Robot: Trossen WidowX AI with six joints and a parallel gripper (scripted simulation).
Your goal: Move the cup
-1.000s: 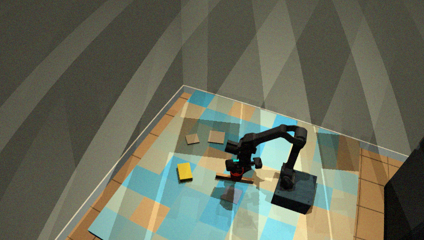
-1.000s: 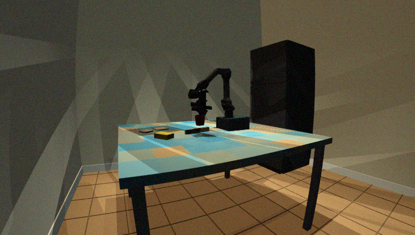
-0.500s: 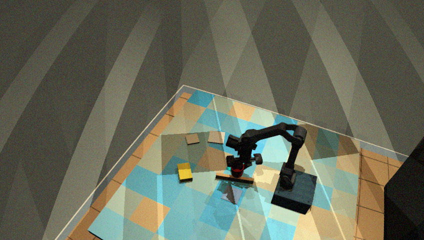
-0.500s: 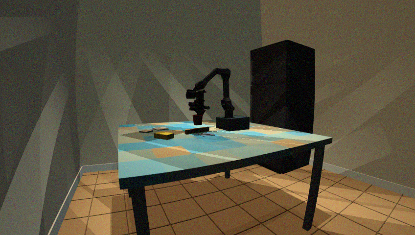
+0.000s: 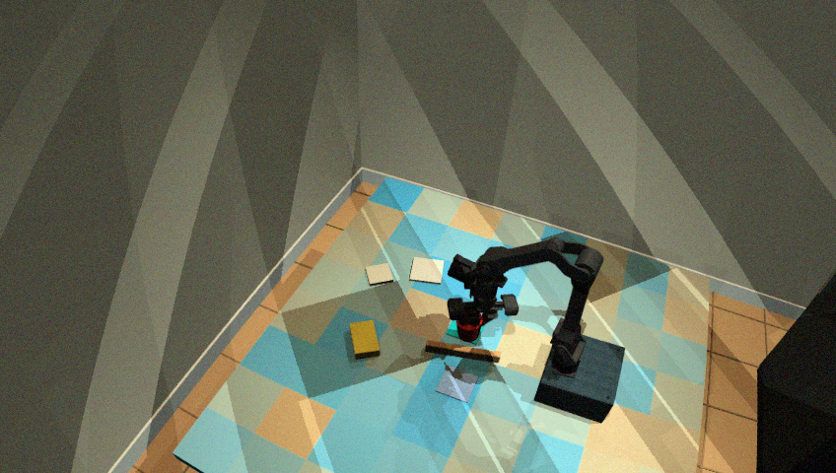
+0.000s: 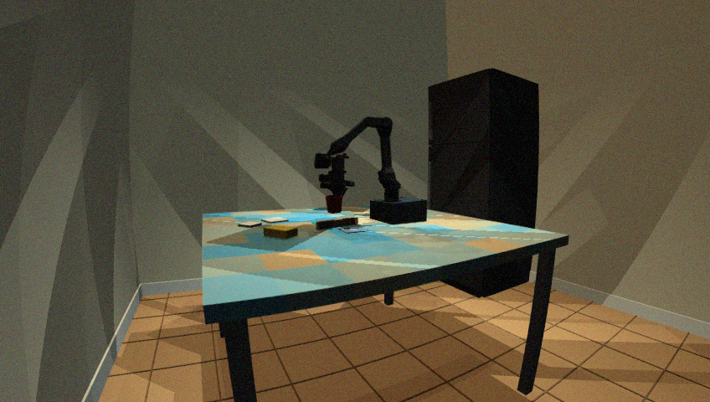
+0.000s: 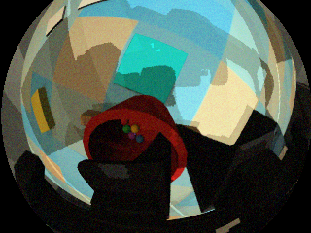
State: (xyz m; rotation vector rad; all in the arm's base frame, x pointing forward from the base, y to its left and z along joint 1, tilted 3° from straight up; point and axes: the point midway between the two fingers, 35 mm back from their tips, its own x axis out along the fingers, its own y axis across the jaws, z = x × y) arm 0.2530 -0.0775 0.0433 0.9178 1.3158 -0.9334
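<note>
The teal pad lies 100 mm below my gripper tip, 50 mm to the right of it and 40 mm ahead of it. From my gripper tip the other things lie so: pale lavender pad 150 mm to the left, 100 mm below, 20 mm ahead; then wooden bar 90 mm below, 50 mm to the left, 30 mm ahead; then red cup 30 mm ahead, 10 mm to the left.
</note>
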